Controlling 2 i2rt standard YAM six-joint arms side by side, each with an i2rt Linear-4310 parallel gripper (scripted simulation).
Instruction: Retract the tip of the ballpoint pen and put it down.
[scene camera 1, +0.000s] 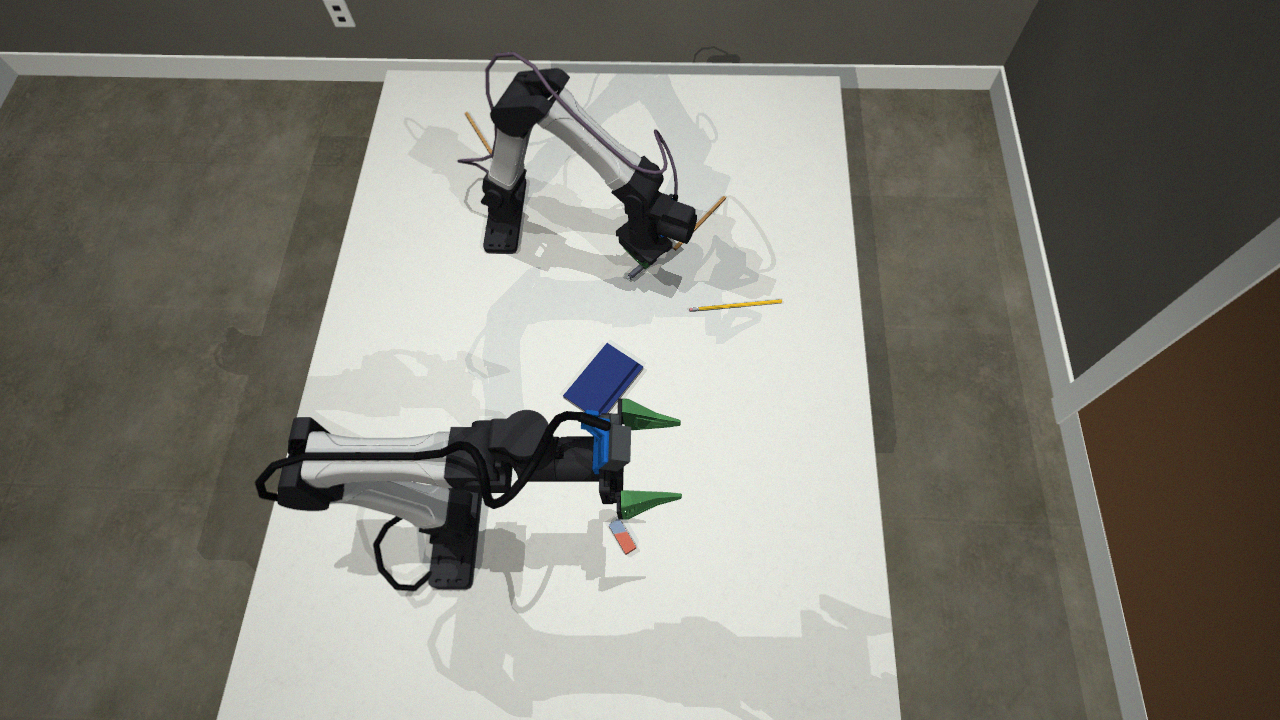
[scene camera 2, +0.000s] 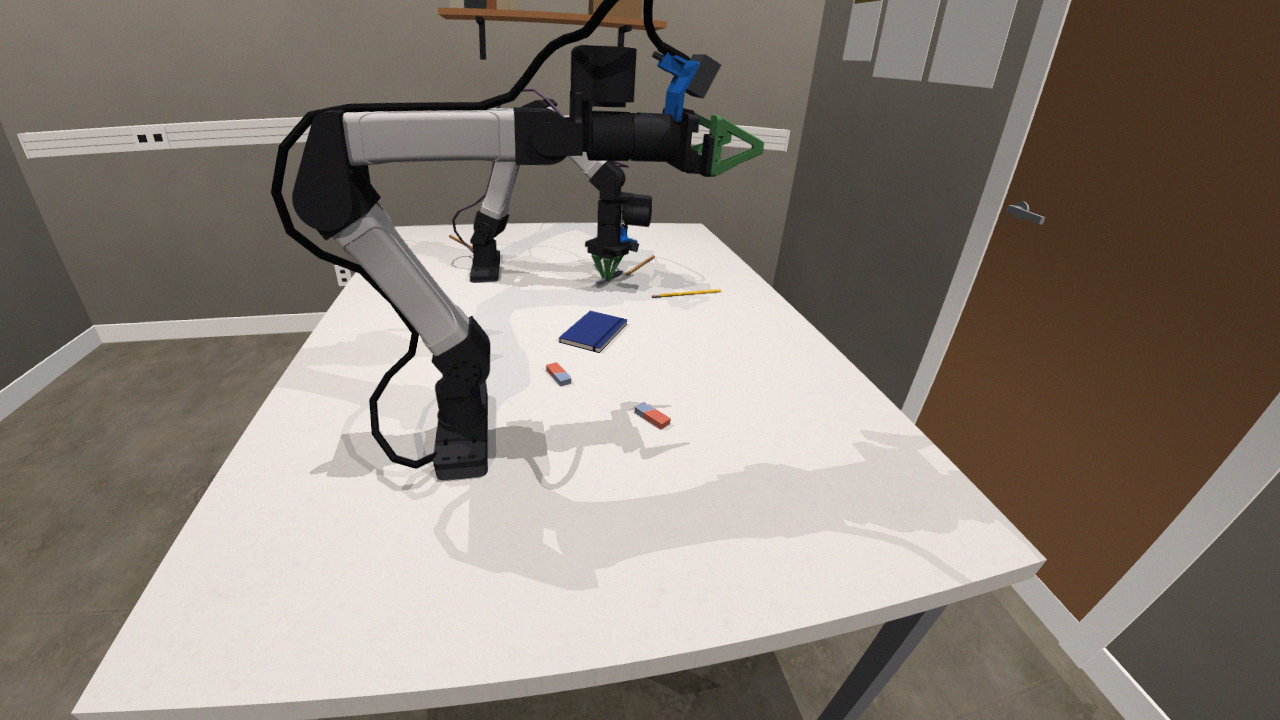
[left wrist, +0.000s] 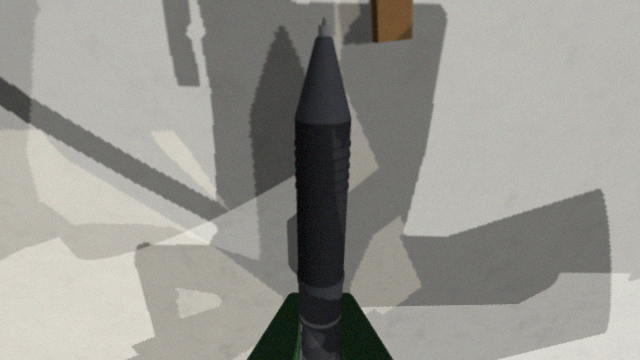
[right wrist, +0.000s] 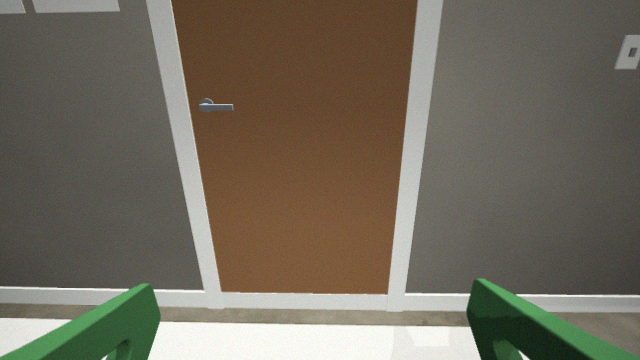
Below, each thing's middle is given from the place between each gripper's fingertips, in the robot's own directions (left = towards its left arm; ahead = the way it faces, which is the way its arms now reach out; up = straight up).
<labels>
Now: right hand (scene camera 2: 746, 142) 60 mm past the dark grey ballpoint pen (left wrist: 322, 141), 560 mm to the right of it and 420 mm above it. The rest, counted from my right hand: blue notebook (scene camera 1: 608, 376) 140 mm behind, 280 mm to the left, 420 mm below.
I see the dark grey ballpoint pen 10 mm to the left of my left hand (scene camera 2: 607, 280) and 10 mm ahead of it. The rest, counted from my left hand: blue notebook (270 mm to the right, 70 mm behind, 10 mm below).
</labels>
